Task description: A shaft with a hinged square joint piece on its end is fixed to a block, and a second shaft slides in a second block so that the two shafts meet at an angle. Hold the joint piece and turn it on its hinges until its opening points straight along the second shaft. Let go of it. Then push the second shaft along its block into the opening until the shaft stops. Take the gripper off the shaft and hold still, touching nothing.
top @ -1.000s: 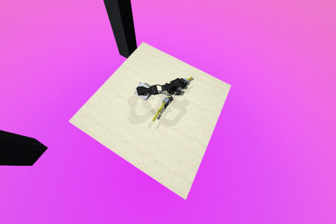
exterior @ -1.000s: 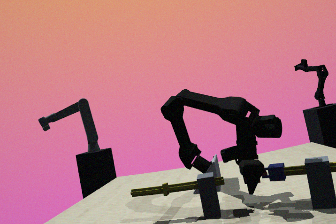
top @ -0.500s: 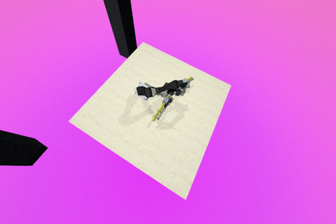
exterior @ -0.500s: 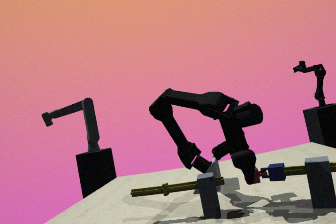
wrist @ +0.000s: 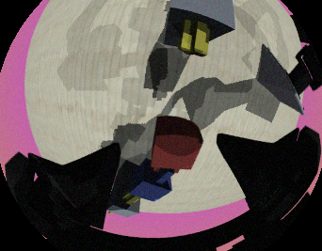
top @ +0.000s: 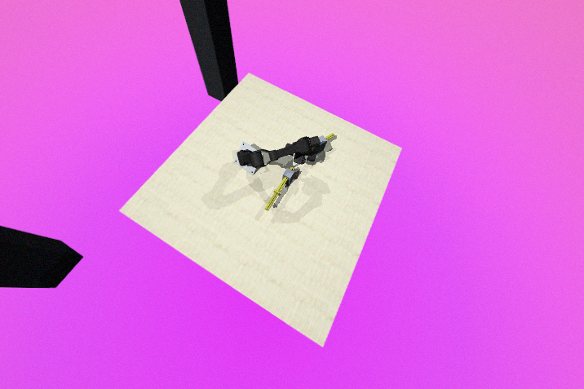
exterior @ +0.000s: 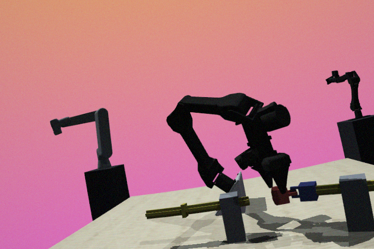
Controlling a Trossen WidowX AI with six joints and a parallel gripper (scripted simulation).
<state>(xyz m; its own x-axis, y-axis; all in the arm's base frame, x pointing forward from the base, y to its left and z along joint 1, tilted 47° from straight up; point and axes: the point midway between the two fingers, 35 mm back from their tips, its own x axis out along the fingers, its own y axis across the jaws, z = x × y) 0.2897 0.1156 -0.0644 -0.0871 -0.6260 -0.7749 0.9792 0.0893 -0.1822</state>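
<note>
My gripper tip is 10 mm past the red square joint piece, 10 mm to the right of it and 20 mm above it.
</note>
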